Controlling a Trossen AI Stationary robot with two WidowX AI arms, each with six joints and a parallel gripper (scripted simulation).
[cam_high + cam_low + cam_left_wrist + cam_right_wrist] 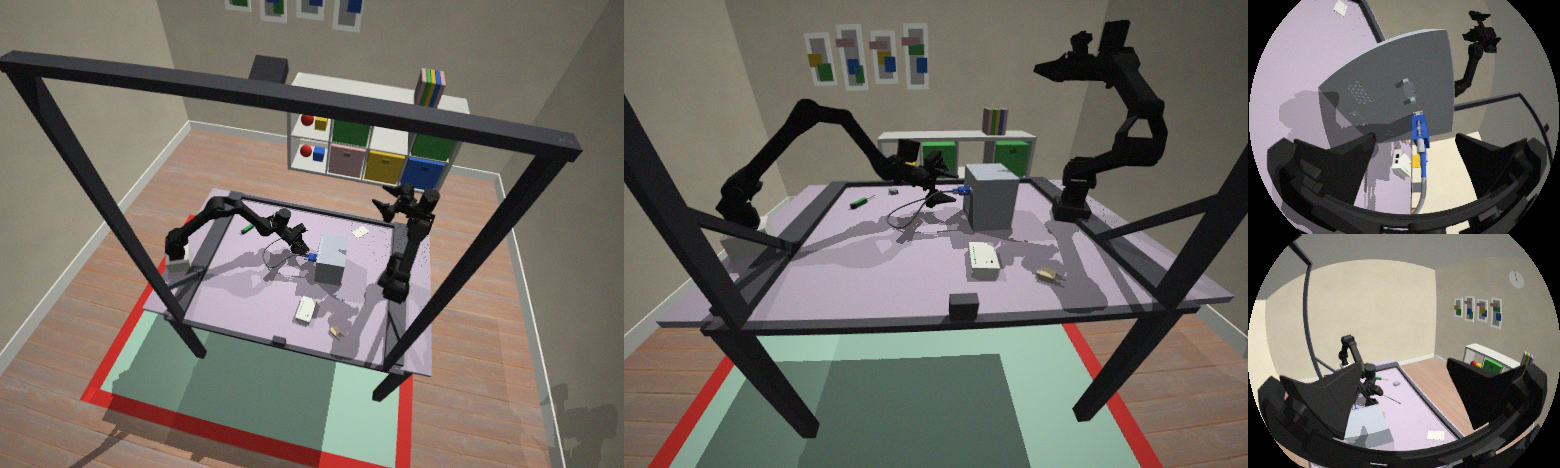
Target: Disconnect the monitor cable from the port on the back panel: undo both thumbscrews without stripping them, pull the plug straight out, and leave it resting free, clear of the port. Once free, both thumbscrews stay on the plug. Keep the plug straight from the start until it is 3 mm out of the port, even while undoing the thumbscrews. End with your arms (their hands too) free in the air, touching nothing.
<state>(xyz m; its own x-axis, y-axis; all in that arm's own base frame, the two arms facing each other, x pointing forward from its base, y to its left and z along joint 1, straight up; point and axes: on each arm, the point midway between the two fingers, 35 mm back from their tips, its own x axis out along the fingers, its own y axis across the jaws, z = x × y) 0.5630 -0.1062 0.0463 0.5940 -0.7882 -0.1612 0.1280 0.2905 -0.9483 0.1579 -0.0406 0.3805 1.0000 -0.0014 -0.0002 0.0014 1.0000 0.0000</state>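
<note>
Now: the blue plug 40 mm behind my left hand and 30 mm to the right of it. Also, from my left hand: back panel: 70 mm to the right, 30 mm below, 20 mm behind; then grey box: 130 mm to the right, 30 mm below, 20 mm behind; then white device: 240 mm behind, 100 mm below, 30 mm to the right.
</note>
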